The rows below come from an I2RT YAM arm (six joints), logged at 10 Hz.
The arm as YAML. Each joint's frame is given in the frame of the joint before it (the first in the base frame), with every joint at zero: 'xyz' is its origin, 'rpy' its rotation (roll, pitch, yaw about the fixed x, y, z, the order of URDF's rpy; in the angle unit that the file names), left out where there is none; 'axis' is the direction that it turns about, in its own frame. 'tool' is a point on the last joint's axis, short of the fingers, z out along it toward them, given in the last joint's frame.
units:
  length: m
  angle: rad
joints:
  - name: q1
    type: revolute
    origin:
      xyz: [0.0, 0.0, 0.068]
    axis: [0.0, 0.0, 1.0]
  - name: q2
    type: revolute
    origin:
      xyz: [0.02, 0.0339, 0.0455]
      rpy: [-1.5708, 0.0, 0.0]
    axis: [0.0, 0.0, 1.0]
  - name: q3
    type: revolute
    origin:
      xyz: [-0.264, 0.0, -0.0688]
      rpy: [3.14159, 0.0, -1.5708]
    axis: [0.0, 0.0, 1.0]
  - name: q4
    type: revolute
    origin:
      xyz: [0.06, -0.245, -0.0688]
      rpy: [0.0, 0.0, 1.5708]
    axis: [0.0, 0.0, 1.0]
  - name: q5
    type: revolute
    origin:
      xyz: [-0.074, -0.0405, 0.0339]
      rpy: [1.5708, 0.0, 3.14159]
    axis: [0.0, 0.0, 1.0]
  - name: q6
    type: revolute
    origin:
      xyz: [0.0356, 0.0, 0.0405]
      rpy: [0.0, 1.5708, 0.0]
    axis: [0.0, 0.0, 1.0]
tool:
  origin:
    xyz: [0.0, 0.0, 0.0]
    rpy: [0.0, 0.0, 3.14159]
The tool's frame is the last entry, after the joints.
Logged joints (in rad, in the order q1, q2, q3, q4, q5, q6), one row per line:
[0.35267 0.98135 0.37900 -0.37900 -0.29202 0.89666]
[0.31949 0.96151 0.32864 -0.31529 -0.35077 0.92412]
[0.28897 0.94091 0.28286 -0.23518 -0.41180 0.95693]
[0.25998 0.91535 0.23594 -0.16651 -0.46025 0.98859]
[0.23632 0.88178 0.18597 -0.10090 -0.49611 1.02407]
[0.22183 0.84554 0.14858 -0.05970 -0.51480 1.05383]
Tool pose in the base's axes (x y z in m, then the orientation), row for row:
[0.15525 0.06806 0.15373 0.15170 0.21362 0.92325 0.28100]
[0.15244 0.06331 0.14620 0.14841 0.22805 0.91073 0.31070]
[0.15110 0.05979 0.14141 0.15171 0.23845 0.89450 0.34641]
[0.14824 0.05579 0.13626 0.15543 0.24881 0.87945 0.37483]
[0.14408 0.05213 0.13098 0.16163 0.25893 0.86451 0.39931]
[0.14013 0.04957 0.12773 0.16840 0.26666 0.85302 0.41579]
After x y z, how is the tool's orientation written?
As a quaternion, w x y z.
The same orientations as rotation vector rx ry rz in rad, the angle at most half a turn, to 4 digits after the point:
[0.6131 2.6499 0.8065]
[0.6558 2.6188 0.8934]
[0.6844 2.5674 0.9943]
[0.7127 2.5190 1.0736]
[0.7391 2.4677 1.1398]
[0.7583 2.4258 1.1824]

